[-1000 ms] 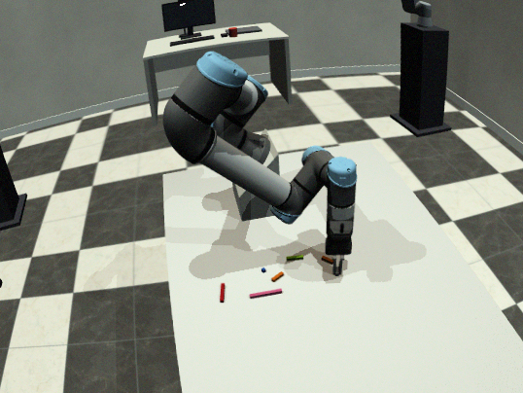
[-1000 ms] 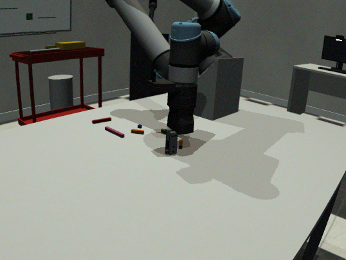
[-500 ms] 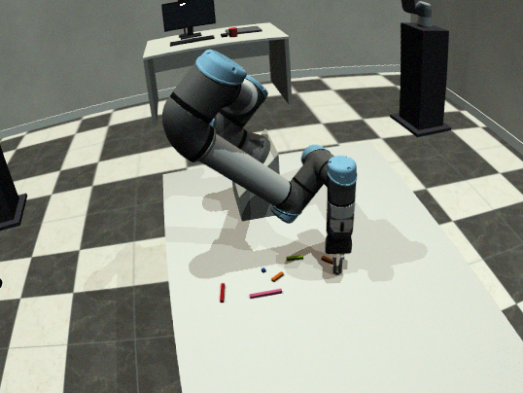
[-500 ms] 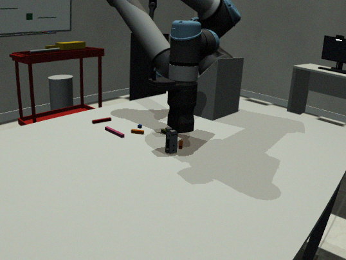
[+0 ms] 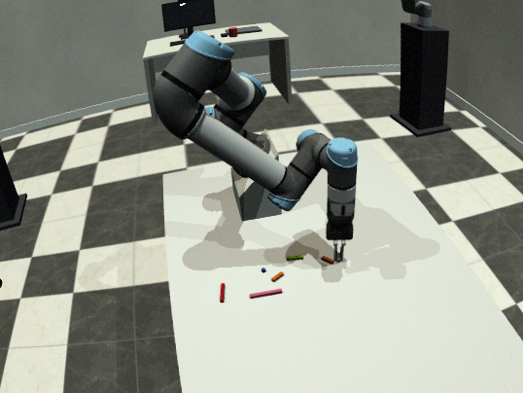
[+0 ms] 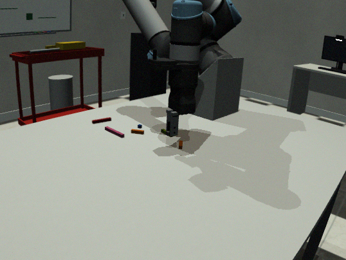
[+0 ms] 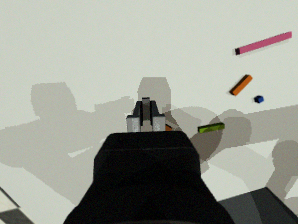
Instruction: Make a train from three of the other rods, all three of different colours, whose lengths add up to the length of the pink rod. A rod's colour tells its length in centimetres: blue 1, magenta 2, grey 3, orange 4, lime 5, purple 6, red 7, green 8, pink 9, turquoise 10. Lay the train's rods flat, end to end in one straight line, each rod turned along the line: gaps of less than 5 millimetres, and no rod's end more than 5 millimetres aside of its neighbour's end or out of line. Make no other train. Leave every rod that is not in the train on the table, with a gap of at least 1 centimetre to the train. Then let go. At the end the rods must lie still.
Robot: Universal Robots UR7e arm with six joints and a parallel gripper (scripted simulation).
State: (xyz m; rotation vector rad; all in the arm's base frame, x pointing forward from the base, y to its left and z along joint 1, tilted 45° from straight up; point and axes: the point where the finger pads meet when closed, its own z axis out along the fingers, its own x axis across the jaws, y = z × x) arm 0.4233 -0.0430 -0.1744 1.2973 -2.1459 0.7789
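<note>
Right now the blue rod is 190 mm to the right of my hand, 90 mm behind it and 70 mm below it. Also, from my hand: grey rod (10 mm below); then pink rod (220 mm to the right, 70 mm below); then lime rod (110 mm behind, 90 mm to the right, 70 mm below).
</note>
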